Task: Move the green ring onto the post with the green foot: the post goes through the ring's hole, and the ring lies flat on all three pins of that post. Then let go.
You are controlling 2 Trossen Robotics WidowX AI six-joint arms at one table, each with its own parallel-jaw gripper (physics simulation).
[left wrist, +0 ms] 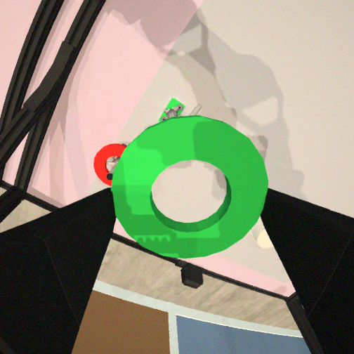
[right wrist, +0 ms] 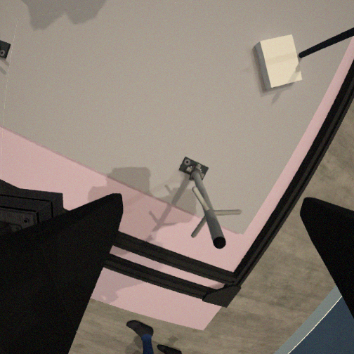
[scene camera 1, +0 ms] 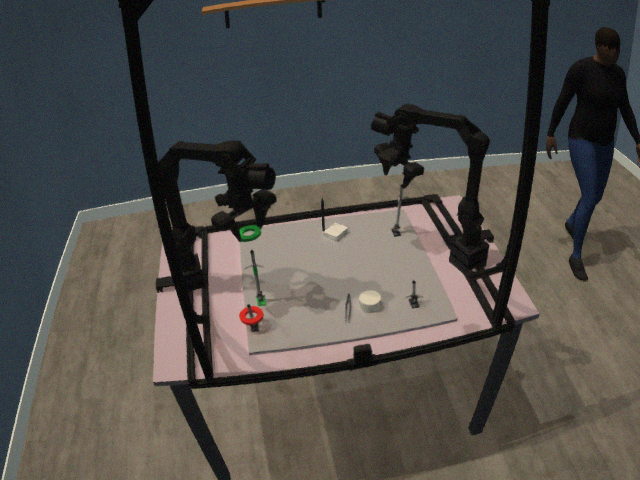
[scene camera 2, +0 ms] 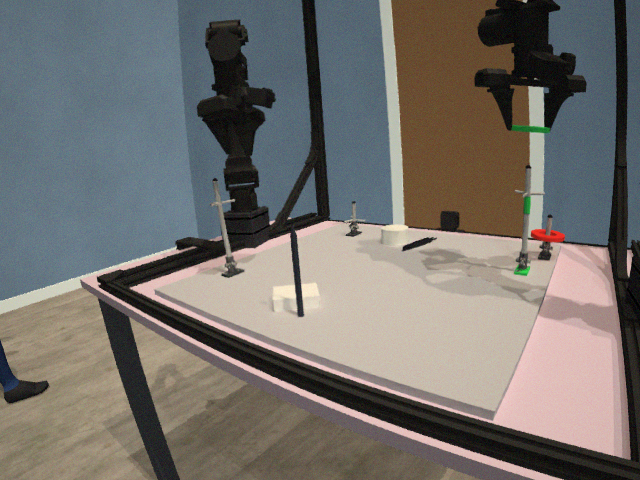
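Pixels of known places: left gripper, fingertip midpoint: (scene camera 1: 249, 235) (scene camera 2: 528, 131); right gripper, fingertip midpoint: (scene camera 1: 394, 181) (scene camera 2: 239, 155); left arm's base at its link origin: (scene camera 1: 185, 265); right arm's base at its link origin: (scene camera 1: 470, 242) (scene camera 2: 243, 210).
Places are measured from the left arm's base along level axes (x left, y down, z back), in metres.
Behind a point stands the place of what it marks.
My left gripper (scene camera 1: 250, 232) @(x -0.173, y -0.176, z -0.208 m) (scene camera 2: 530, 128) @(x -0.173, y -0.176, z -0.208 m) (left wrist: 189, 196) is shut on the green ring (scene camera 1: 249, 238) @(x -0.203, y -0.186, z -0.202 m) (scene camera 2: 530, 129) @(x -0.135, y -0.179, z -0.206 m) (left wrist: 230, 140), gripping its outer sides and holding it roughly level in the air. The tall post (scene camera 1: 256, 279) @(x -0.172, y -0.015, z -0.208 m) (scene camera 2: 525, 227) @(x -0.163, y -0.008, z -0.210 m) with the green foot (scene camera 1: 261, 300) @(x -0.177, y 0.067, z -0.211 m) (scene camera 2: 522, 270) @(x -0.160, y 0.071, z -0.210 m) (left wrist: 173, 107) stands upright on the grey mat. The ring hangs above the post's top, with a gap in scene camera 2. In the left wrist view the ring hides the post's top, and no tip shows in the hole. My right gripper (scene camera 1: 395, 178) @(x -0.031, y -0.157, z -0.720 m) (scene camera 2: 239, 153) @(x -0.031, y -0.157, z -0.720 m) (right wrist: 213, 204) is open and empty.
The red ring (scene camera 1: 258, 318) @(x -0.294, y 0.027, z -0.177 m) (scene camera 2: 540, 237) @(x -0.241, y 0.028, z -0.177 m) (left wrist: 101, 162) sits on a short post close by. A tall black-footed post (scene camera 1: 398, 211) @(x -0.002, y -0.015, z -0.752 m) (scene camera 2: 223, 222) @(x 0.003, y -0.030, z -0.751 m) (right wrist: 214, 225) stands below my right gripper. A white block (scene camera 1: 336, 231) @(x 0.064, y 0.057, z -0.544 m), an upright black stick (scene camera 1: 323, 214) @(x 0.109, y 0.006, z -0.514 m) and a white cylinder (scene camera 1: 370, 302) @(x -0.333, y 0.042, z -0.504 m) are farther off.
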